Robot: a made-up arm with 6 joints.
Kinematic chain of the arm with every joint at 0, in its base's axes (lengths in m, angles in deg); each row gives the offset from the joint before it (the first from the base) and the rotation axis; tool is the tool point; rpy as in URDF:
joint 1: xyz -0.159 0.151 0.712 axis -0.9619 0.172 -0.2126
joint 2: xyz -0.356 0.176 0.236 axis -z
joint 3: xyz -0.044 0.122 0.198 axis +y
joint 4: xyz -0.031 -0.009 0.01 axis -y
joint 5: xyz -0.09 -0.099 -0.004 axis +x
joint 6: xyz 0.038 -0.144 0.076 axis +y
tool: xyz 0.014 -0.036 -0.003 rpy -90 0 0
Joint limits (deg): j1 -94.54..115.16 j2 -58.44..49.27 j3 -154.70..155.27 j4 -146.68..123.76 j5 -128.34..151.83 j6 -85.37..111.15
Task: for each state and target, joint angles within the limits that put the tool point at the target. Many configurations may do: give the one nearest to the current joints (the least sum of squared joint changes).
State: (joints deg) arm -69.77 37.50 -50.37 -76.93 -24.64 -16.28
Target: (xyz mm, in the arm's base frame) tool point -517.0 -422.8 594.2
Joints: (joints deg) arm -94.54 4.70 -39.63 -73.24 -23.39 -20.70
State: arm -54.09 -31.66 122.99 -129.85 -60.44 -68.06
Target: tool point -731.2 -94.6 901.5
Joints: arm -53.71 -24.03 120.51 -127.45 -69.79 -69.26
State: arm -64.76 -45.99 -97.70 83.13 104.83 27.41
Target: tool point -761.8 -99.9 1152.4
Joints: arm -41.44 -23.71 -119.37 117.02 135.07 26.09
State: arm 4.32 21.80 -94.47 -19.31 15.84 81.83
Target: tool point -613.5 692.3 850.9
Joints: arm 52.23 46.69 -86.43 -22.83 -8.77 82.61
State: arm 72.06 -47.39 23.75 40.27 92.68 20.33
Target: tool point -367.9 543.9 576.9
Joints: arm 84.36 -48.32 15.57 50.51 101.42 20.54
